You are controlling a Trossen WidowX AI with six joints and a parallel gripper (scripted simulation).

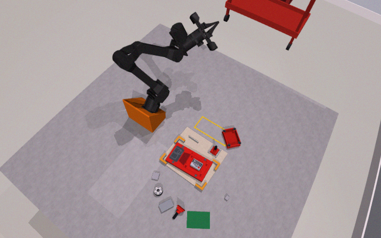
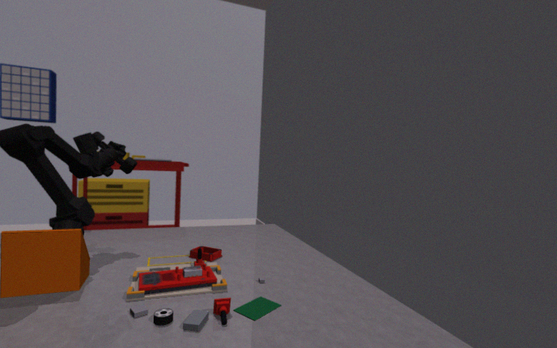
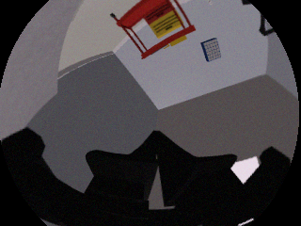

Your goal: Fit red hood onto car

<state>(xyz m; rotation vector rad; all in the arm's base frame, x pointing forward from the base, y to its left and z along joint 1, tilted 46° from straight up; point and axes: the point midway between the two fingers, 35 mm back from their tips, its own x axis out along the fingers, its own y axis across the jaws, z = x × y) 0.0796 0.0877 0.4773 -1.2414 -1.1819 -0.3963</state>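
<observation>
Now: the red hood 38 cm below my gripper tip, 30 cm ahead of it and 29 cm to the right of it. Round my gripper tip: grey engine block: 51 cm to the right, 37 cm below, 23 cm ahead; then green pad: 71 cm to the right, 39 cm below, 37 cm ahead.
</observation>
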